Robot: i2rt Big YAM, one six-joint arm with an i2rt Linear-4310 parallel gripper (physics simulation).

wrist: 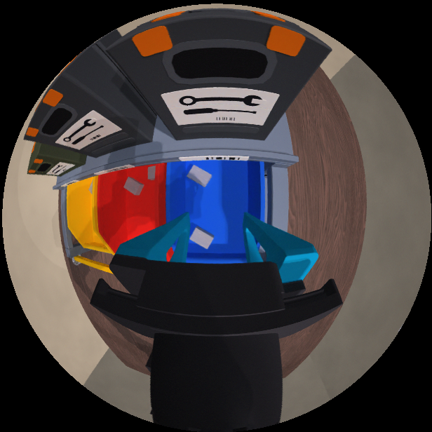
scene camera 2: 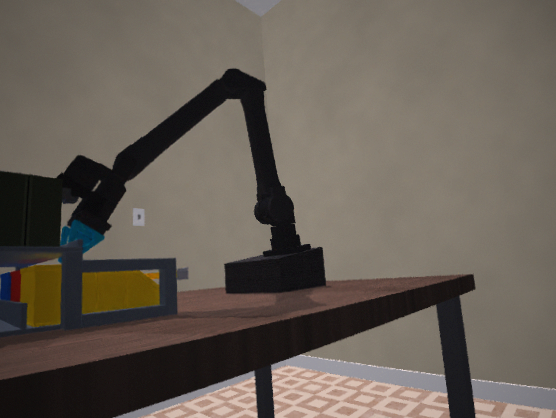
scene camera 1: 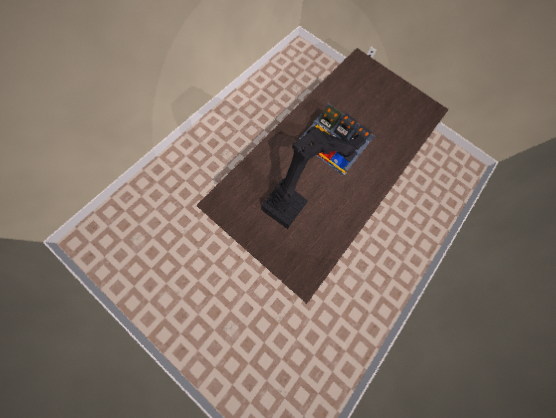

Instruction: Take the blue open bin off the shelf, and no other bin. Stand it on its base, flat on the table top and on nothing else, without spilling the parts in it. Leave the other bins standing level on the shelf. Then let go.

Note:
The pictures show: the gripper, a yellow bin, a blue open bin and a red bin.
The gripper also shows in the wrist view.

